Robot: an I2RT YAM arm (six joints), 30 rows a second.
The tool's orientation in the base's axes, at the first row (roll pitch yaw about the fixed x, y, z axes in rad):
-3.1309 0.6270 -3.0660
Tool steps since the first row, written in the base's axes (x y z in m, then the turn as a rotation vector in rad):
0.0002 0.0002 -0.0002 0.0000 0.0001 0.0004
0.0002 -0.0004 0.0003 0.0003 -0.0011 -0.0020
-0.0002 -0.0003 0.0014 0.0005 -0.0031 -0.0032
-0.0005 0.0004 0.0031 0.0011 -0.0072 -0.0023
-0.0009 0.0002 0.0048 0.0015 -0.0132 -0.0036
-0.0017 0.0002 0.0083 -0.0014 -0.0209 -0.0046
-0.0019 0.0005 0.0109 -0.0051 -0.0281 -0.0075
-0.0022 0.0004 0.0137 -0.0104 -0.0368 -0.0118
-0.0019 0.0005 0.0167 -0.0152 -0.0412 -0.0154
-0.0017 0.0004 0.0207 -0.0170 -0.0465 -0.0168
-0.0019 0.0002 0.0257 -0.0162 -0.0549 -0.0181
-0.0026 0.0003 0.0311 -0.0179 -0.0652 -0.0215
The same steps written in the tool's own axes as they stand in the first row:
-0.0001 0.0002 0.0003 -0.0002 0.0001 -0.0003
-0.0003 -0.0004 -0.0001 0.0010 -0.0011 0.0018
-0.0006 -0.0003 -0.0013 0.0017 -0.0031 0.0028
-0.0014 0.0004 -0.0028 0.0009 -0.0072 0.0023
-0.0021 0.0002 -0.0044 0.0017 -0.0132 0.0033
-0.0035 0.0002 -0.0077 0.0051 -0.0207 0.0022
-0.0049 0.0005 -0.0099 0.0102 -0.0276 0.0021
-0.0063 0.0004 -0.0124 0.0176 -0.0359 0.0022
-0.0083 0.0005 -0.0146 0.0238 -0.0399 0.0022
-0.0108 0.0003 -0.0177 0.0264 -0.0451 0.0021
-0.0136 0.0001 -0.0219 0.0271 -0.0535 0.0033
-0.0162 0.0002 -0.0267 0.0311 -0.0636 0.0047

